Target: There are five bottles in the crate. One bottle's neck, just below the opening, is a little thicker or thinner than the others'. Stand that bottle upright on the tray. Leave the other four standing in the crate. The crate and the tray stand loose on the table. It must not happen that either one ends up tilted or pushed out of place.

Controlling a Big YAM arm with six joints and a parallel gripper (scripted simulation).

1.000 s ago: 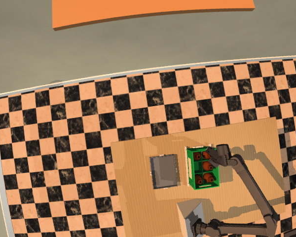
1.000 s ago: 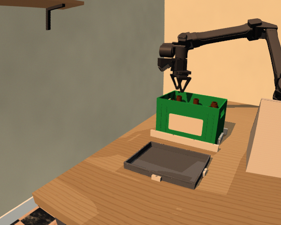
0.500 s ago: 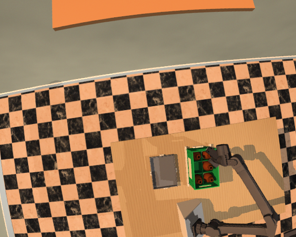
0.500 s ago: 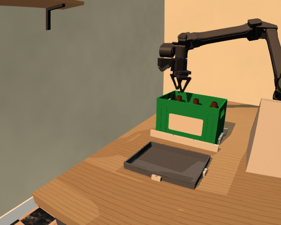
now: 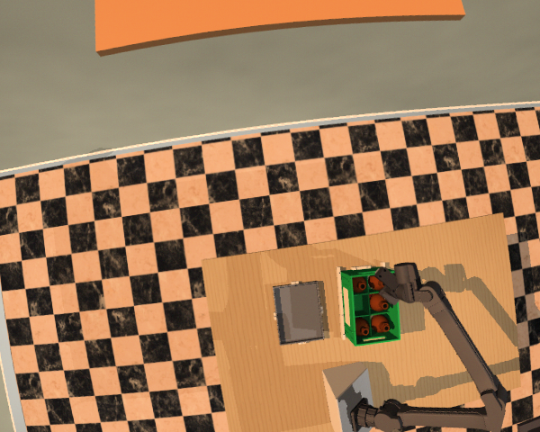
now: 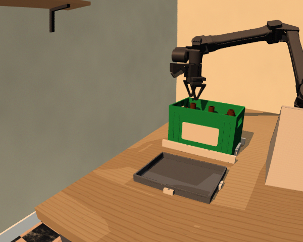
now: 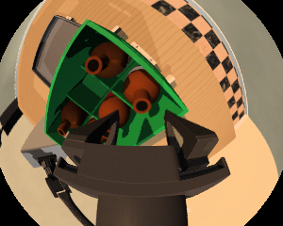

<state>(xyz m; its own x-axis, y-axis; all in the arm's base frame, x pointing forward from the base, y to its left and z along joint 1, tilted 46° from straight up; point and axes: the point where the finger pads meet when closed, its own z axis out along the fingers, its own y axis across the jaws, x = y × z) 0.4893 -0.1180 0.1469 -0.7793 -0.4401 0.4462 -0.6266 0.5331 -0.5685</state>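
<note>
Now: hand 8 cm past the green crate, 5 cm to the right of it and 11 cm above it. Also, from my hand: dark grey tray 8 cm behind, 34 cm to the left, 18 cm below.
</note>
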